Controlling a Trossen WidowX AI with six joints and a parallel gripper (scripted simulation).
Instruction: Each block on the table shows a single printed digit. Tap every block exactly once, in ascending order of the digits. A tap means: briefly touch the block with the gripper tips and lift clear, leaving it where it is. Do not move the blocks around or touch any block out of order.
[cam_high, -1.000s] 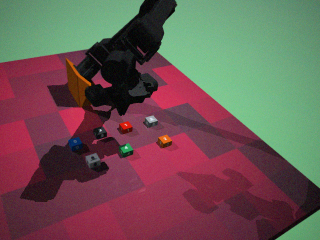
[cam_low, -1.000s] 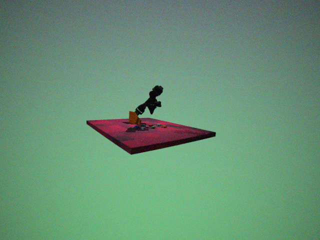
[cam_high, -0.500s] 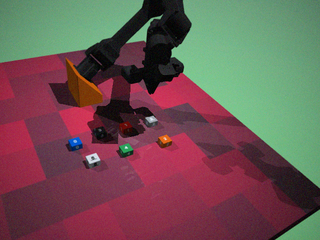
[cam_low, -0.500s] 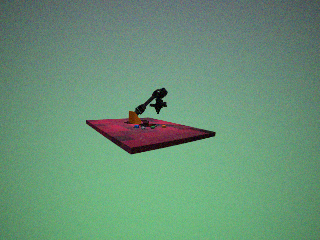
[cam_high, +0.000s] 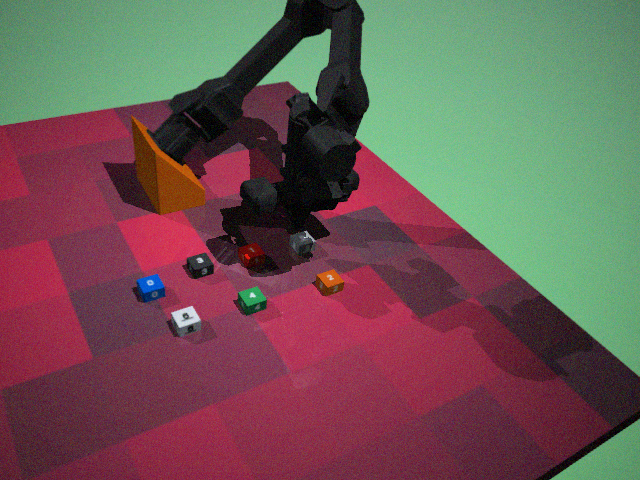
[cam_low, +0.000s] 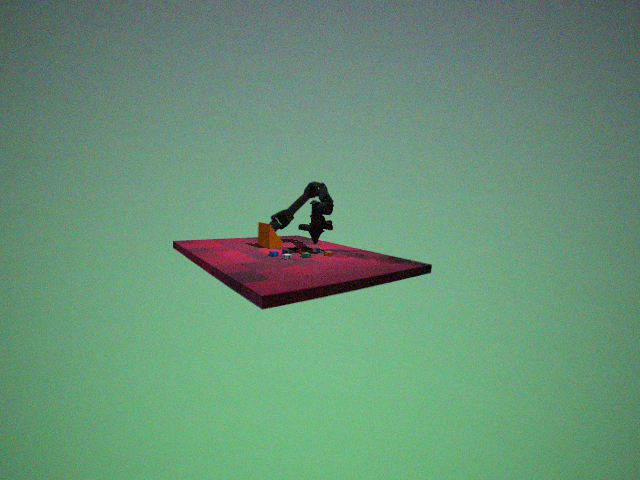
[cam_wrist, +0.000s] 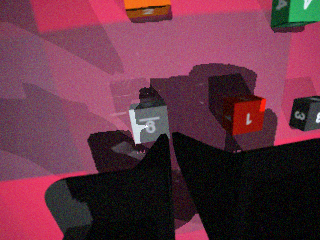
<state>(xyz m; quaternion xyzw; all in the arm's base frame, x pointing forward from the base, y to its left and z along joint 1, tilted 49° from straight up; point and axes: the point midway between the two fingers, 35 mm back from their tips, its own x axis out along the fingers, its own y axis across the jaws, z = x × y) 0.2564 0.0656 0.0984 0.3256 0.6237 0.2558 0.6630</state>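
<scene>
The grey block lies 10 mm to the left of my gripper tip and 30 mm below it. Also, from my gripper tip: red block 1: 10 mm behind, 80 mm to the right, 30 mm below; green block 4: 80 mm ahead, 130 mm to the right, 30 mm below; orange block 2: 110 mm ahead, 30 mm below.
</scene>
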